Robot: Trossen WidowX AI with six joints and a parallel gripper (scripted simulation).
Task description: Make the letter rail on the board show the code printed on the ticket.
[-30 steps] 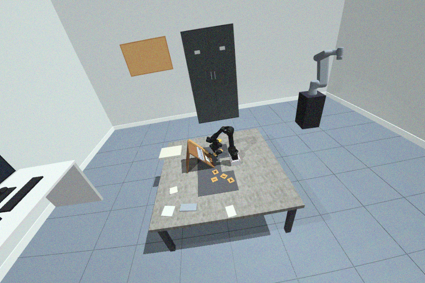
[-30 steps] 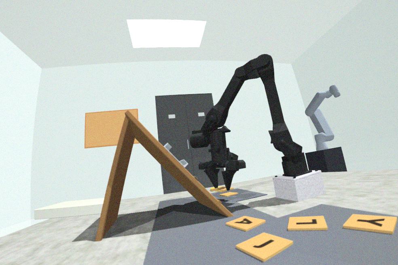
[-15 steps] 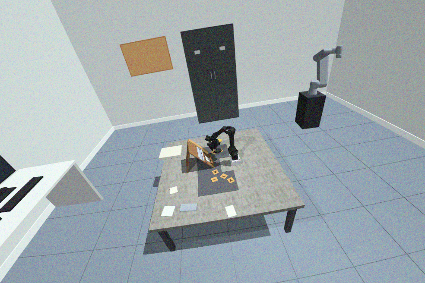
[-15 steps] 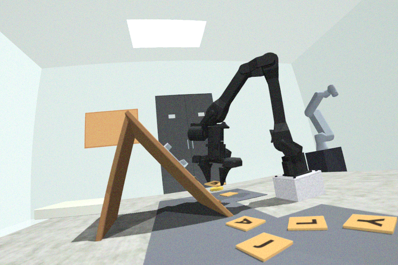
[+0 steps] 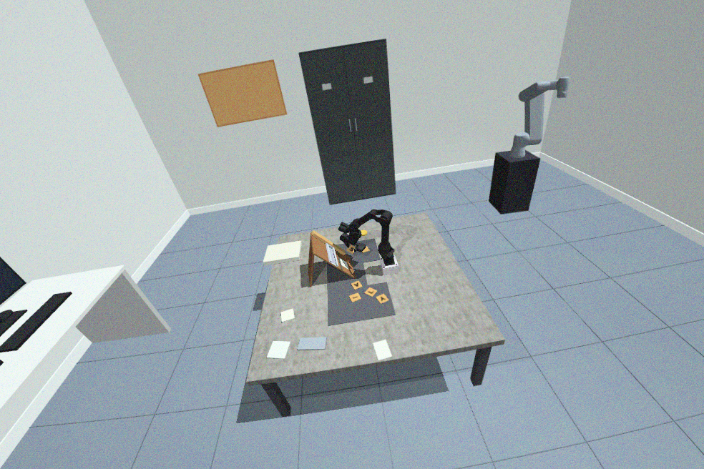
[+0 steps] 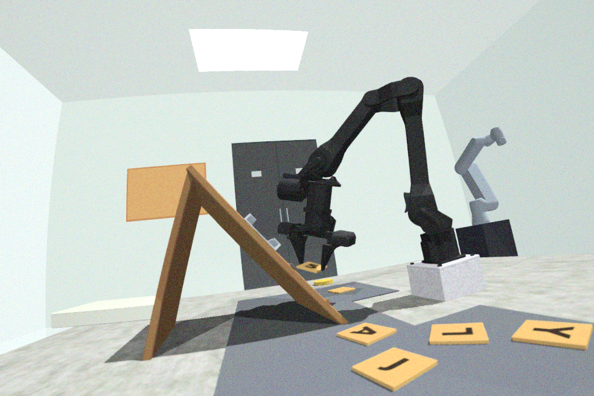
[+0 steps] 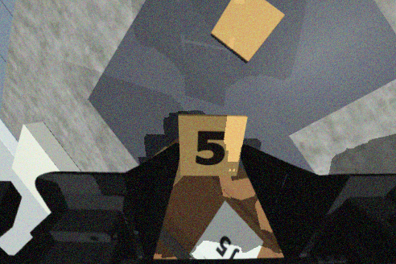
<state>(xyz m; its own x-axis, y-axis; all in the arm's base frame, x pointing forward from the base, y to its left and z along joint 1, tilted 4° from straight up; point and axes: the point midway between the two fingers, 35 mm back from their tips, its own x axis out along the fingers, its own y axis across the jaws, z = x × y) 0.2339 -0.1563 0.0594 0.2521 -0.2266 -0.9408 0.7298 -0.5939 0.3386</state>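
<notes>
Now: gripper tip 130 mm to the right of the white ticket, 60 mm short of it and 10 mm above it. Round my gripper tip: dark mat: 170 mm to the left, 80 mm below, 40 mm behind; then orange tile: 90 mm to the right, 90 mm behind, 80 mm below; then orange tile marked 5: right at my gripper tip.
</notes>
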